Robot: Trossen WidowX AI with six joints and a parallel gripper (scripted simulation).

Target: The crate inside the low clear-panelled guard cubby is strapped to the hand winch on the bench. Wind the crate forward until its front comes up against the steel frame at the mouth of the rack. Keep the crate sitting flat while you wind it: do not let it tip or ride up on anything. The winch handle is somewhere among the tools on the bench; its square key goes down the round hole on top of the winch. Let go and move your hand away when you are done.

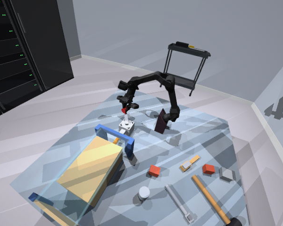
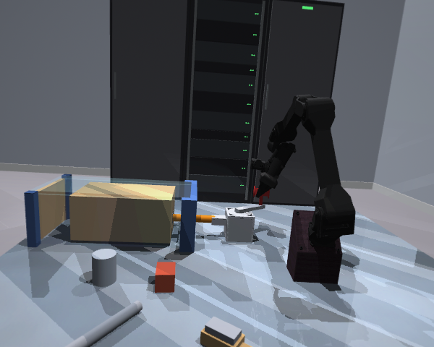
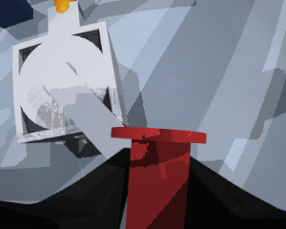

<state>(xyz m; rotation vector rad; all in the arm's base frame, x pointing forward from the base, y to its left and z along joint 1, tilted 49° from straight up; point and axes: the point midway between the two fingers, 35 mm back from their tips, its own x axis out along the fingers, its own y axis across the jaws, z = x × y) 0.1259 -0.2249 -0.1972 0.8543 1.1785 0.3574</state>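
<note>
Now: the crank handle 30 mm to the left of my gripper tip, 30 mm below it and 10 mm ahead of it. Also, from my gripper tip: red knob (20 mm behind); grey winch (100 mm below, 60 mm to the left, 50 mm ahead); frame (220 mm ahead, 80 mm to the left, 30 mm below).
</note>
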